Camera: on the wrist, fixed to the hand. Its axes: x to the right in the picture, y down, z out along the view.
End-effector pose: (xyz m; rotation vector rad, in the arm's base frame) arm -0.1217 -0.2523 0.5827 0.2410 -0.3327 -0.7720
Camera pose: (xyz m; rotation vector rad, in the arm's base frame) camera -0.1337 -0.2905 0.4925 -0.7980 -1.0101 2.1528
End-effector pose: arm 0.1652 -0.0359 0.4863 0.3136 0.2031 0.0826
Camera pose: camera 0.1533 -0.0743 0.3962 0.2325 -1.4357 2.7804
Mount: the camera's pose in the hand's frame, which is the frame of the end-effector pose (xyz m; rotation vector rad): 0.0008 -0.0641 -0.0750 -0.1121 -0.9853 2.9734
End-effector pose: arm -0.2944 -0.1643 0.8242 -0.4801 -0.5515 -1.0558
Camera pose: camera -0.3377 -0.2373 0.7739 -1.0928 -0.0578 2.0905
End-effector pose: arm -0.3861 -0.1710 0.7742 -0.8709 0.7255 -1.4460
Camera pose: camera -0.4835 -0.1724 0.7898 0.1751 0.4267 1.5780
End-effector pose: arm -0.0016 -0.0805 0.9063 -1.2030 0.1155 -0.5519
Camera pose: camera -0.0507 -0.1605 0.9367 -0.1635 0.7964 2.5237
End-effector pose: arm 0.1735 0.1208 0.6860 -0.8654 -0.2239 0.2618
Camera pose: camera 0.2053 0.0274 0.6885 0.2740 -0.3134 -2.7783
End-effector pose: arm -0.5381 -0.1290 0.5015 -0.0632 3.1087 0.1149
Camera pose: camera -0.5384 -0.1985 0.5715 2.5726 0.0451 0.1517
